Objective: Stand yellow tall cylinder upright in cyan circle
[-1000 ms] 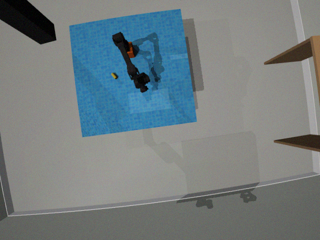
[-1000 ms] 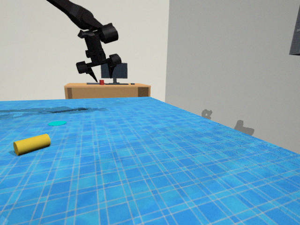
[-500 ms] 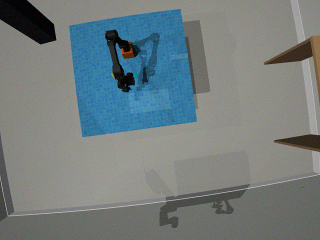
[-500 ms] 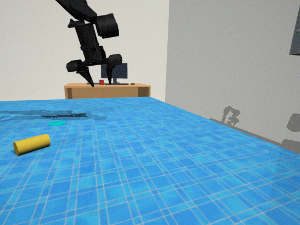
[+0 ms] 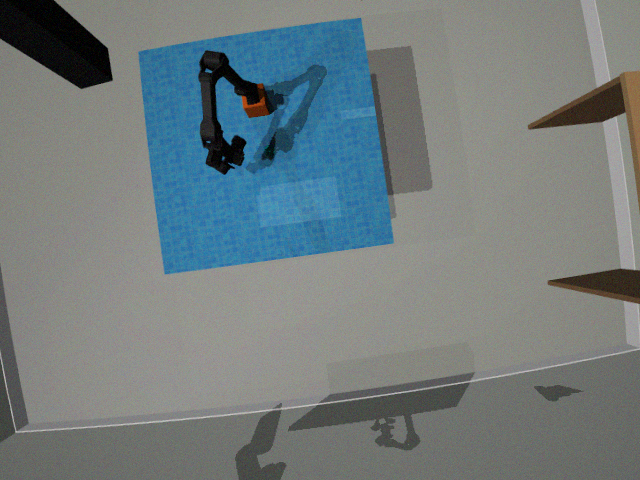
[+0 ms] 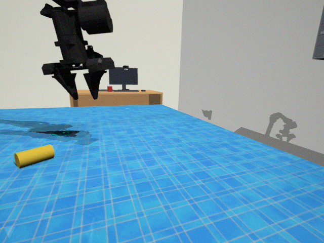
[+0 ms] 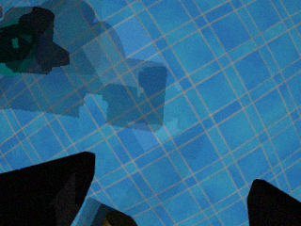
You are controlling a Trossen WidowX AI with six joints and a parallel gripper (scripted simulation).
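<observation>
The yellow cylinder lies 12 cm behind my gripper tip, 7 cm to the right of it and 12 cm below it. Round my gripper tip: cyan circle 8 cm behind, 15 cm to the left, 13 cm below.
</observation>
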